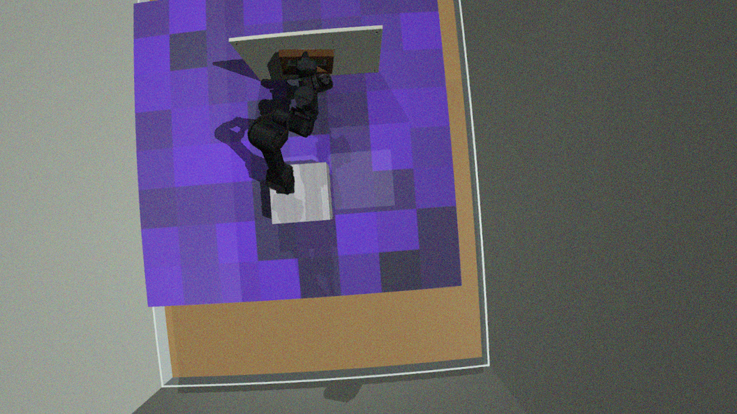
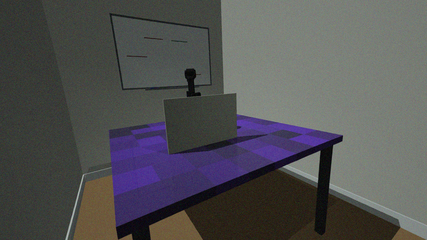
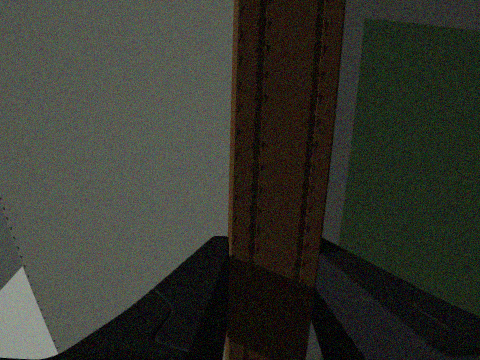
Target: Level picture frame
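Right now the brown wooden picture frame is 5 cm below my gripper tip and 1 cm to the left of it. Round my gripper tip: grey wall panel: 7 cm below, 2 cm ahead, 1 cm to the right.
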